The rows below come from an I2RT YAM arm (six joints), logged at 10 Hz.
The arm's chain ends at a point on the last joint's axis. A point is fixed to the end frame.
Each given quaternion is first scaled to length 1.
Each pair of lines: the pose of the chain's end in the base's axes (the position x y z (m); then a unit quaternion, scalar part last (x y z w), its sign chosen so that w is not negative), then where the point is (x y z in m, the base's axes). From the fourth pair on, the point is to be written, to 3 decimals.
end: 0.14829 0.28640 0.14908 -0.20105 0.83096 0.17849 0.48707
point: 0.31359 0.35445 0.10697
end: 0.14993 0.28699 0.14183 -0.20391 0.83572 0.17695 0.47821
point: 0.31414 0.35532 0.09607
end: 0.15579 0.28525 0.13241 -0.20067 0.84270 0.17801 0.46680
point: 0.31891 0.35294 0.08203
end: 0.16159 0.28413 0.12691 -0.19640 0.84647 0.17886 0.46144
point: 0.324 0.351 0.074
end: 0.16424 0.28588 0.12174 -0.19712 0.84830 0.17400 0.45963
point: 0.327 0.352 0.068
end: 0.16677 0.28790 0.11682 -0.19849 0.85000 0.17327 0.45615
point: 0.329 0.354 0.062
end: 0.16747 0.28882 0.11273 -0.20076 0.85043 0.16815 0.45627
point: 0.330 0.354 0.057
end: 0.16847 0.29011 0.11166 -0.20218 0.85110 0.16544 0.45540
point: 0.331 0.355 0.056
